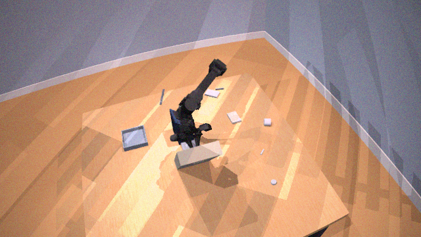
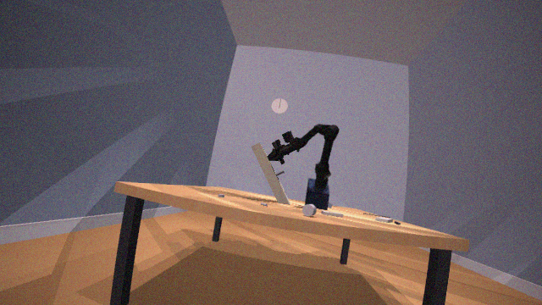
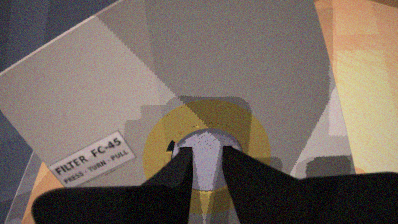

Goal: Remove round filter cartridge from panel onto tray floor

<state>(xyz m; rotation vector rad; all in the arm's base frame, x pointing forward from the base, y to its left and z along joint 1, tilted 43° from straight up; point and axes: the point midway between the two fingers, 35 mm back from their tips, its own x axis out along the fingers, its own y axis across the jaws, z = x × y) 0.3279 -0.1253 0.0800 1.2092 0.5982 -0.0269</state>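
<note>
My gripper tip is now 1 cm short of the filter cartridge and 1 cm above it. Also, from my gripper tip: grey service panel 4 cm behind, 1 cm to the left, 8 cm below; small stick 3 cm behind, 40 cm to the left, 25 cm below; blue-rimmed tray 45 cm behind, 24 cm to the right, 25 cm below.
</note>
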